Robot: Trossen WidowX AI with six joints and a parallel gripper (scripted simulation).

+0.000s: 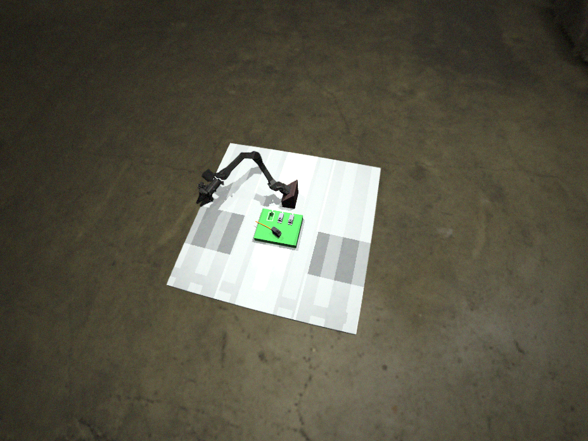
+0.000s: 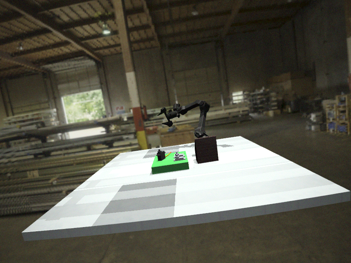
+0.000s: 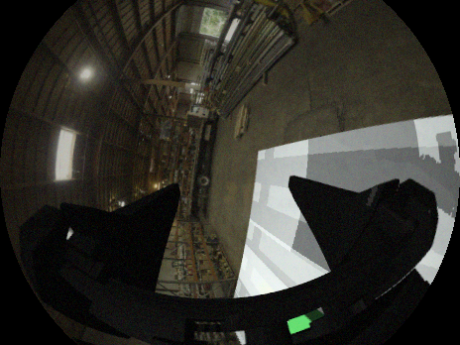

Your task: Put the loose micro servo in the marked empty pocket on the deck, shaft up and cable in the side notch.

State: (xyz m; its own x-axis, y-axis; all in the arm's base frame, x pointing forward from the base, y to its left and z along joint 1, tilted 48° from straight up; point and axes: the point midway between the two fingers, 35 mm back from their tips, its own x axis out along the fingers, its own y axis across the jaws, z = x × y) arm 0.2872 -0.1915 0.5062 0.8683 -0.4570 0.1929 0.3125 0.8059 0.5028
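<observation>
Right now my gripper tip is 500 mm to the right of the green deck, 280 mm above it and 10 mm past it.
</observation>
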